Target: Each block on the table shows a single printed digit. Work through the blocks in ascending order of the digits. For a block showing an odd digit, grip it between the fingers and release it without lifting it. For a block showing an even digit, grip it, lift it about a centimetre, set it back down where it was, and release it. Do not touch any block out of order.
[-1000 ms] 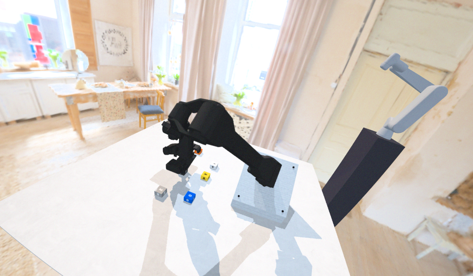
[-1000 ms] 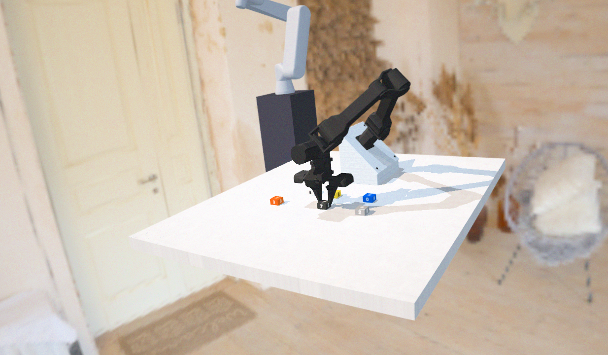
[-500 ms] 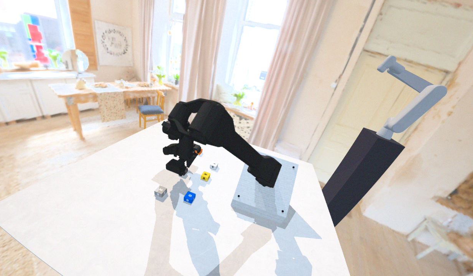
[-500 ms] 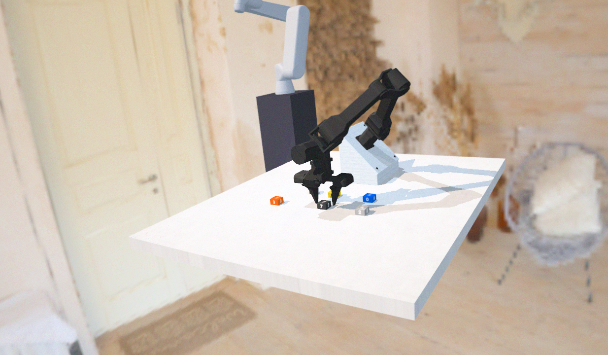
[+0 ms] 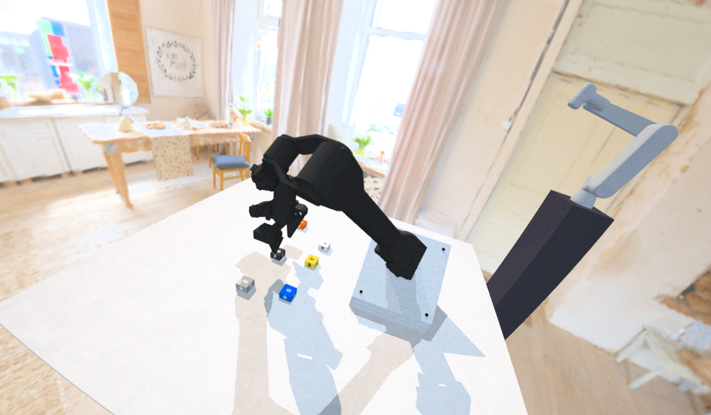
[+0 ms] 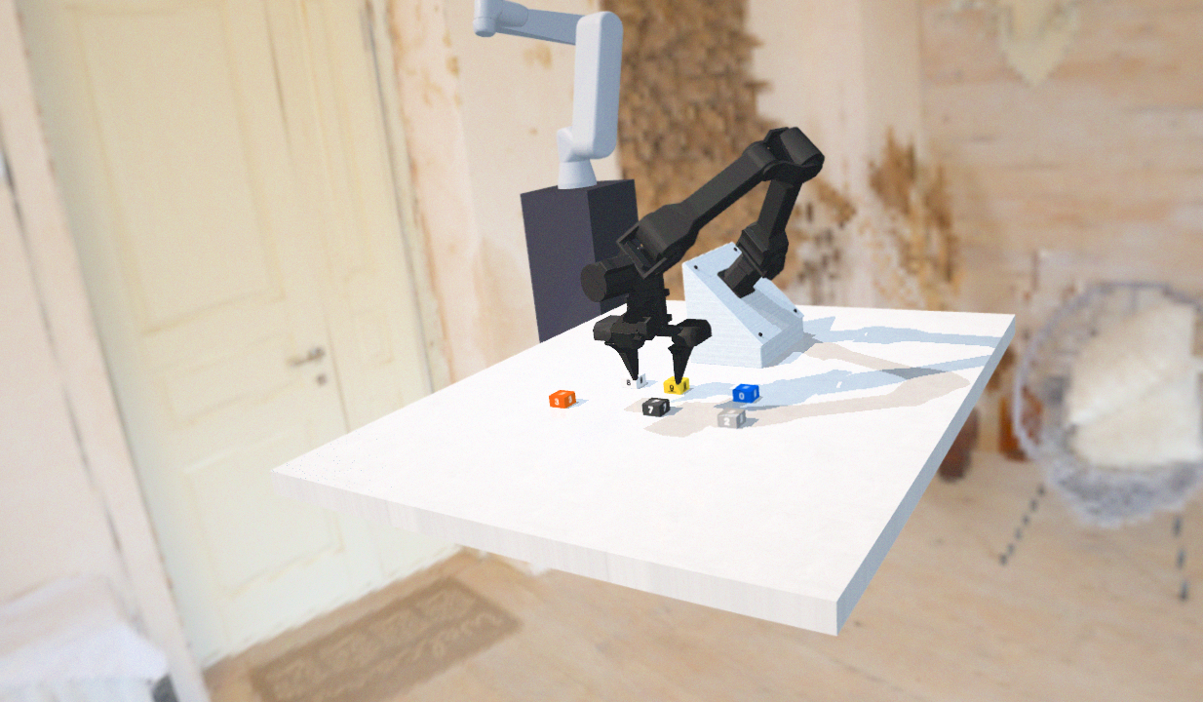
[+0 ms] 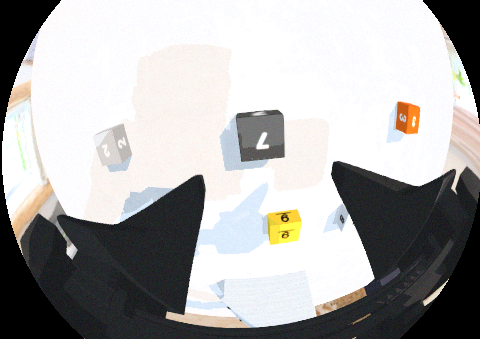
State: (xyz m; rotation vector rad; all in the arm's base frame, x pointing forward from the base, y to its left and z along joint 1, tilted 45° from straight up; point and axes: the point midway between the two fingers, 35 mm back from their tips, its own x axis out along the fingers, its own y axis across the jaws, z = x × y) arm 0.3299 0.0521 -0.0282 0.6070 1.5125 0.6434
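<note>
The black block marked 7 lies 4 cm below my gripper tip and 1 cm ahead of it. From my gripper tip the other things lie so: blue block marked 0 (11 cm to the left, 9 cm behind, 4 cm below); then yellow block (9 cm behind, 4 cm below, 2 cm to the right); then grey block marked 2 (14 cm to the left, 4 cm below, 2 cm ahead).
</note>
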